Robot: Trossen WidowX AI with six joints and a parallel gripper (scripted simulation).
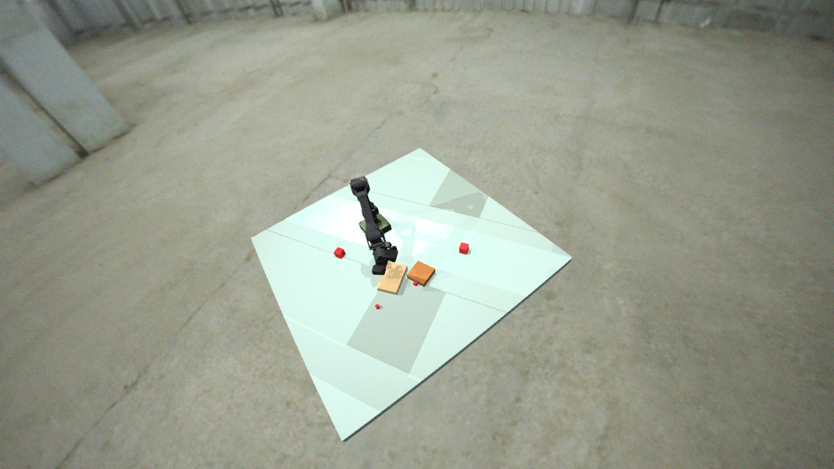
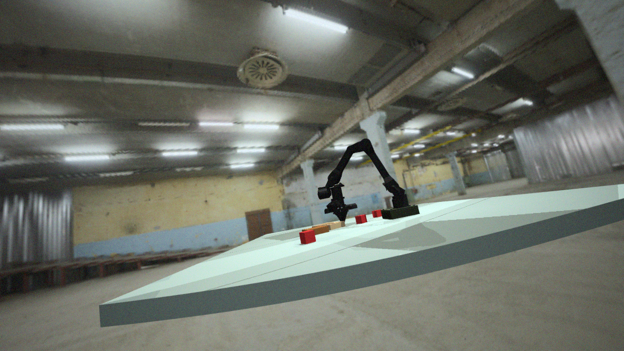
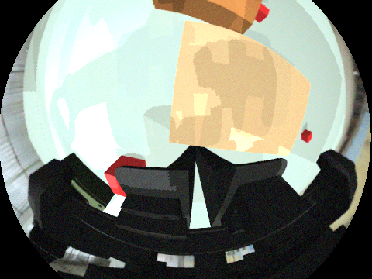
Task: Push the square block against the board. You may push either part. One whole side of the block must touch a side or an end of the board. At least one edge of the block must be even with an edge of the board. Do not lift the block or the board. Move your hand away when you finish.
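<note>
The pale wooden board lies 8 cm ahead of my gripper tip, 1 cm to the right of it and 1 cm above it. Round my gripper tip: orange square block (16 cm ahead, 11 cm to the left, 1 cm above).
</note>
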